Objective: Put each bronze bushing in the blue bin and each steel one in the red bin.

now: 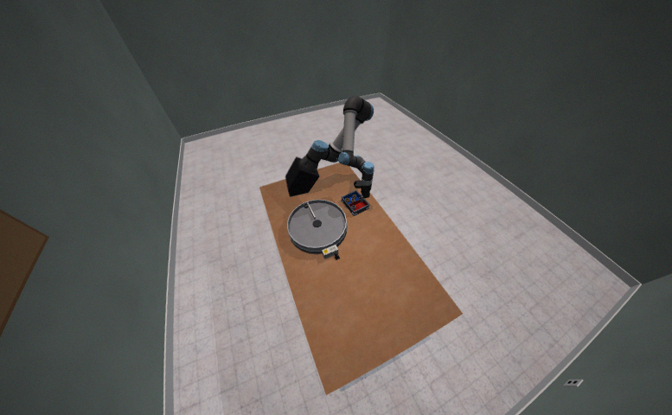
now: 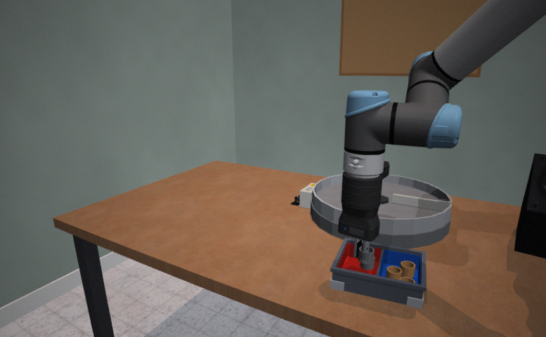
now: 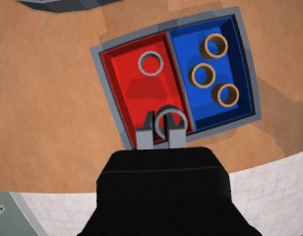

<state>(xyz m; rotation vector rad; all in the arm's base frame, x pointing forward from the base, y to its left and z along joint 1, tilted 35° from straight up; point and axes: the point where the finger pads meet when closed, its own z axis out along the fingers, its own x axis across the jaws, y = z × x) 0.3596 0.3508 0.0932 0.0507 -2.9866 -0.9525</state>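
Now: hand 3 cm past the bin, 4 cm to the left of it and 6 cm above it. Round my hand: grey turntable 11 cm ahead, 37 cm to the right, 3 cm below.
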